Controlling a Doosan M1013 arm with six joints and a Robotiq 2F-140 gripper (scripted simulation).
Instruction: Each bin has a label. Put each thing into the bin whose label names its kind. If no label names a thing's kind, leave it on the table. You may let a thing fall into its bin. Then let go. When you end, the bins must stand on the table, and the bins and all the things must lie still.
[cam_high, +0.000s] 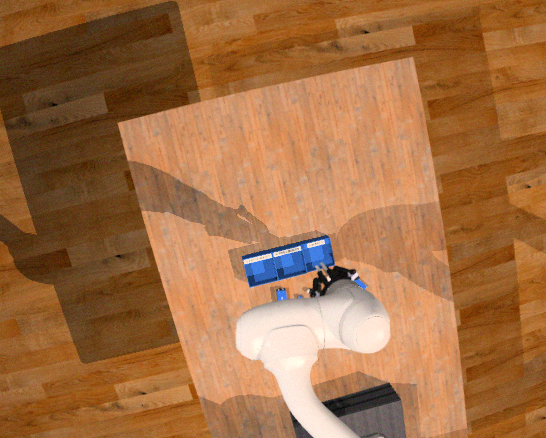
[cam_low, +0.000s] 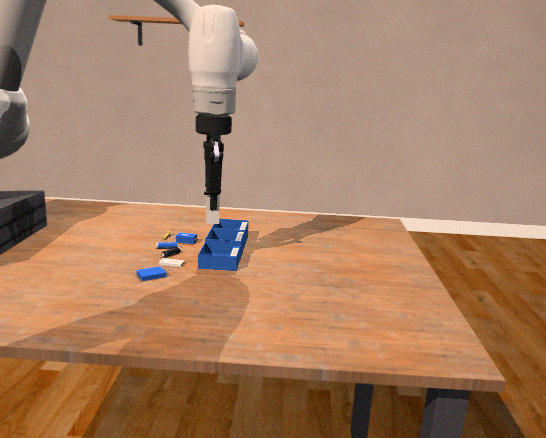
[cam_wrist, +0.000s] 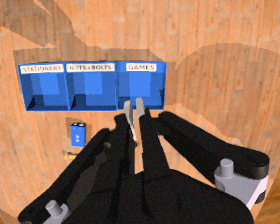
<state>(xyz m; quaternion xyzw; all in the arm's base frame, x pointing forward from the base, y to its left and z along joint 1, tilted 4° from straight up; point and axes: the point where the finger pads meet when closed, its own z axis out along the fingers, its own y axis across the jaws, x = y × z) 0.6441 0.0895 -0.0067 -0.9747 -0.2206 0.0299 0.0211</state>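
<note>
Now: the blue three-compartment bin row 100 mm below my hand, 80 mm to the left of it and 10 mm ahead of it. From my hand the other things lie so: white domino 120 mm below, 80 mm behind, 50 mm to the right; then blue cylinder 130 mm behind, 120 mm below, 40 mm to the left; then black cylindrical battery 120 mm below, 100 mm behind.
</note>
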